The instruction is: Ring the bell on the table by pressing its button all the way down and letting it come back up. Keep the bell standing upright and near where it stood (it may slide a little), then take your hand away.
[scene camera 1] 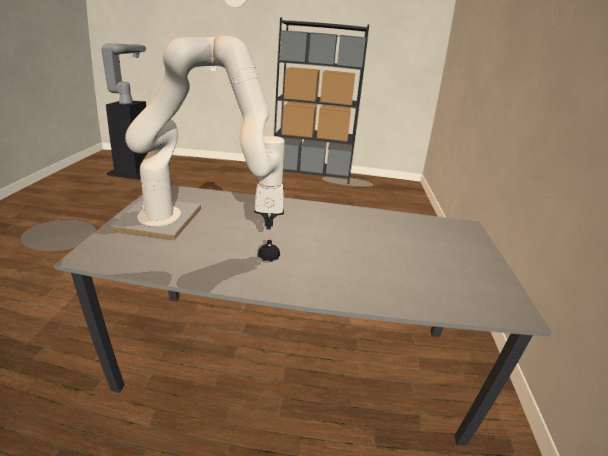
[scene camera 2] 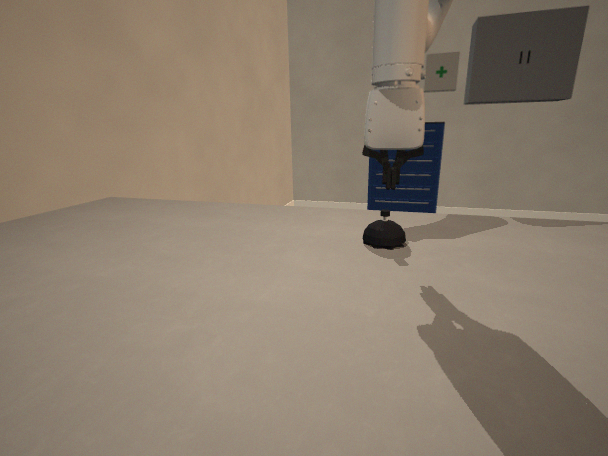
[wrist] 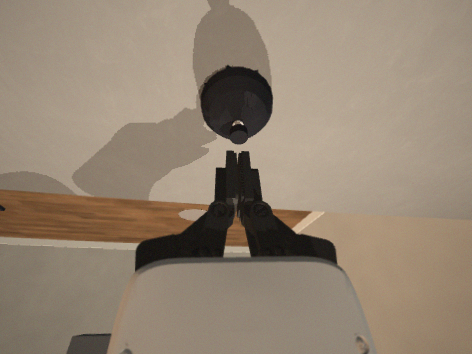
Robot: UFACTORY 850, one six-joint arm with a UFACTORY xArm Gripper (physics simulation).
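Note:
A black dome-shaped bell stands upright on the grey table. Its small black button sits raised on a short bright stem at the top of the dome. My gripper is shut with nothing between its fingers. It points down above the bell, and a gap shows between the fingertips and the button in both scene views.
The arm's base plate lies on the table at its back left. A shelf rack with boxes and a second grey arm on a black stand are behind the table. A blue cabinet stands beyond the bell in the second scene view.

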